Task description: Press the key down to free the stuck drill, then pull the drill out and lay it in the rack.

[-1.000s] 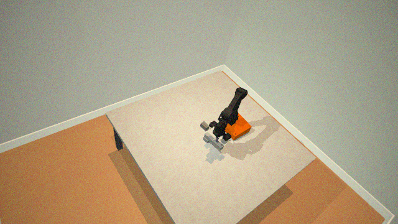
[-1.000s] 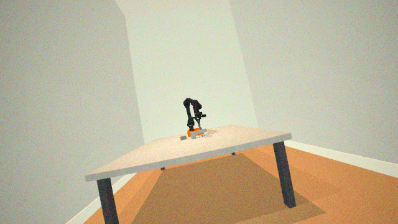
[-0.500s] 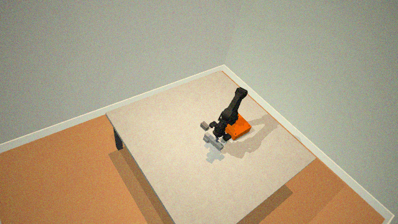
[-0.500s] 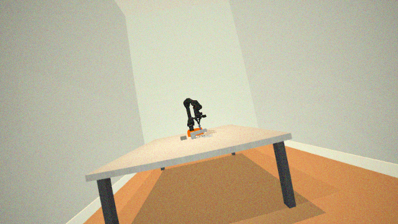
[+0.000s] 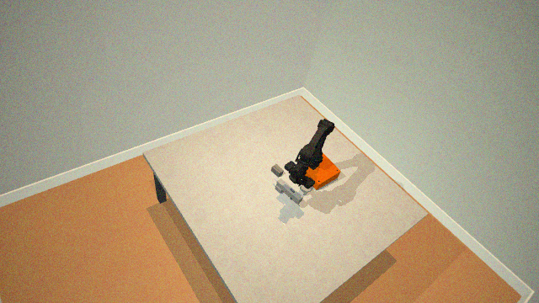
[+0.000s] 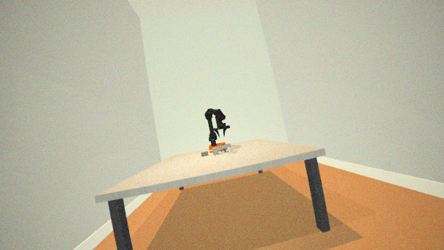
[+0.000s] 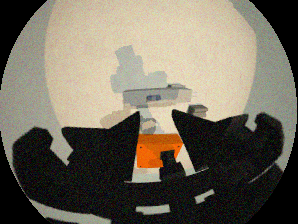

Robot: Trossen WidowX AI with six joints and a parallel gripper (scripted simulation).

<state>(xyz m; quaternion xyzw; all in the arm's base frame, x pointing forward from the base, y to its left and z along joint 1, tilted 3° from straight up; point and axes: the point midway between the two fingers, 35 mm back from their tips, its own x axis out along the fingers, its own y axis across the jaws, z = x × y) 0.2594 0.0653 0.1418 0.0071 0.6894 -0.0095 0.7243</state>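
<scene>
Right now the yellow-green drill is 9 cm to the right of my gripper tip and 11 cm below it. Also, from my gripper tip: rack (8 cm behind, 19 cm to the right, 14 cm below).
</scene>
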